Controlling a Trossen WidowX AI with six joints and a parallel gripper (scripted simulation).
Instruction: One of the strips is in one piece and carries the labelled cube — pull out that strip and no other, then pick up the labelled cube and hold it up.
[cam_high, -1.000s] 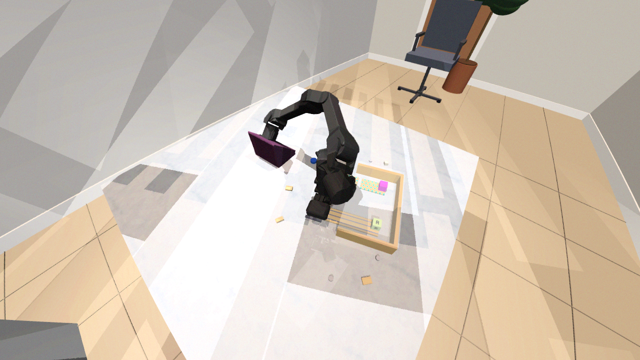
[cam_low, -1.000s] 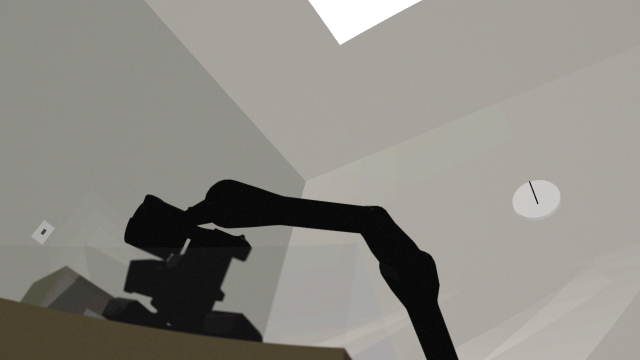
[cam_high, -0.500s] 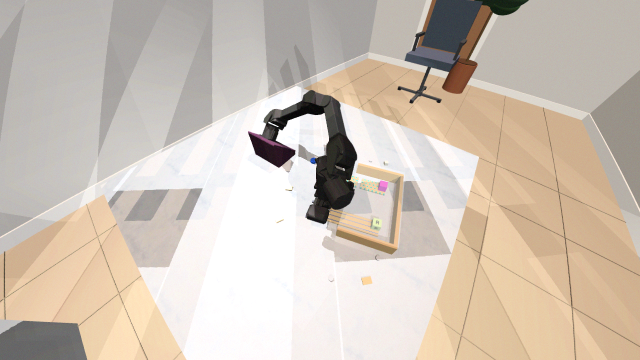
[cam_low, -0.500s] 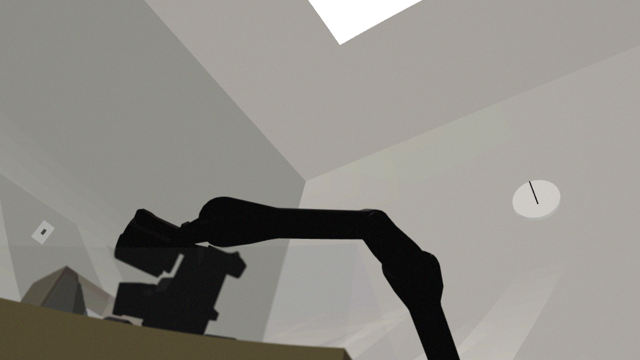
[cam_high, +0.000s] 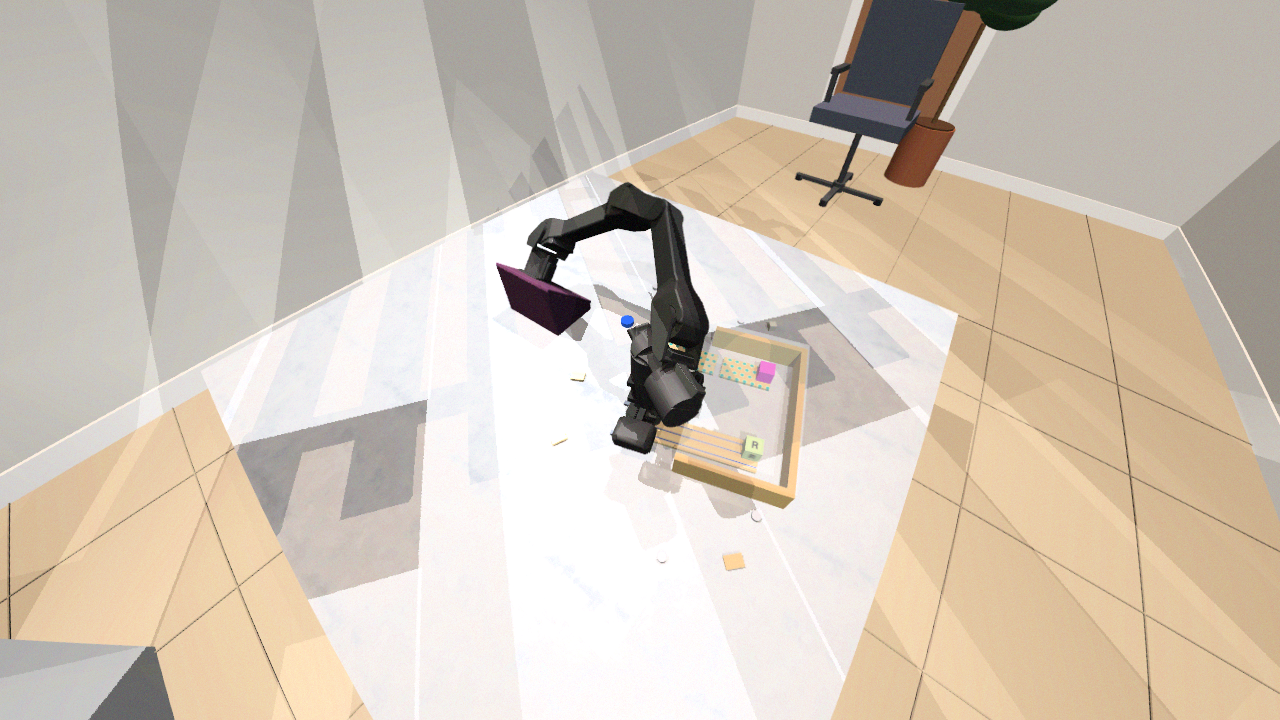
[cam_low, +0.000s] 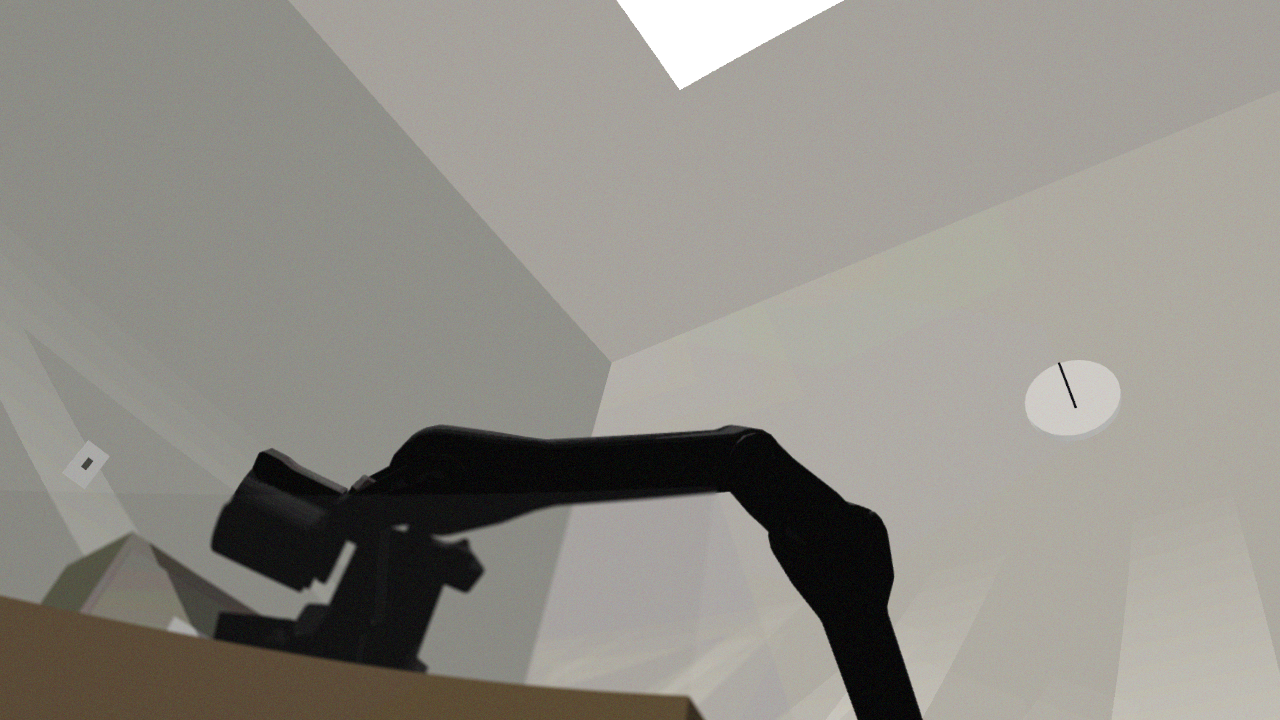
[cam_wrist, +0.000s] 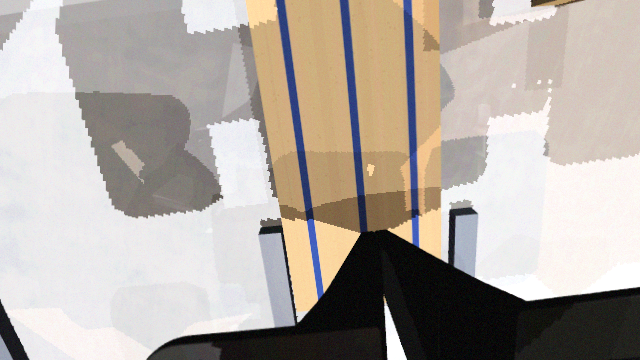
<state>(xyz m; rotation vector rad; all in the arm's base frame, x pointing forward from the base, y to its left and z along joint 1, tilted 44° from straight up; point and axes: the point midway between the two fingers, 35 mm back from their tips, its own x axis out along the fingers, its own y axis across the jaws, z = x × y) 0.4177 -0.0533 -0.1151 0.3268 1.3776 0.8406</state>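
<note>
Right now my gripper tip is 80 mm short of the strip, 30 mm to the right of it and 10 mm above it. The rest, counted from my gripper tip: tan scrap (240 mm ahead, 100 mm to the right, 10 mm below).
</note>
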